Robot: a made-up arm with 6 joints. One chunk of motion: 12 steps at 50 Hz.
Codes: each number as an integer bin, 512 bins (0 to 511) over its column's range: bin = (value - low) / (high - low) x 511, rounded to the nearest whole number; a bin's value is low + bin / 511 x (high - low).
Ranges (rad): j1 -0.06..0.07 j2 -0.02..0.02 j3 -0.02..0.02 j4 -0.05..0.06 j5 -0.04..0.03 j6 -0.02..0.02
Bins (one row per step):
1: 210 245 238 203 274 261
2: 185 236 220 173 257 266
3: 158 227 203 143 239 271
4: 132 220 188 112 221 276
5: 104 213 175 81 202 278
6: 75 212 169 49 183 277
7: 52 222 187 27 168 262
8: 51 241 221 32 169 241
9: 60 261 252 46 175 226
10: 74 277 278 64 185 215
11: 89 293 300 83 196 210
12: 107 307 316 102 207 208
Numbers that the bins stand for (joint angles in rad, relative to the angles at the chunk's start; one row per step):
1: -0.0066 -0.0008 -0.0014 -0.0063 -0.0025 0.0004
2: -0.0129 -0.0015 -0.0028 -0.0128 -0.0048 0.0008
3: -0.0198 -0.0022 -0.0041 -0.0192 -0.0073 0.0012
4: -0.0264 -0.0028 -0.0053 -0.0259 -0.0097 0.0016
5: -0.0335 -0.0033 -0.0063 -0.0326 -0.0123 0.0018
6: -0.0409 -0.0034 -0.0068 -0.0395 -0.0149 0.0017
7: -0.0468 -0.0026 -0.0054 -0.0442 -0.0170 0.0005
8: -0.0470 -0.0011 -0.0027 -0.0431 -0.0168 -0.0011
9: -0.0447 0.0004 -0.0003 -0.0401 -0.0160 -0.0023
10: -0.0412 0.0017 0.0018 -0.0362 -0.0147 -0.0032
11: -0.0374 0.0029 0.0035 -0.0321 -0.0132 -0.0036
12: -0.0328 0.0040 0.0047 -0.0280 -0.0116 -0.0037

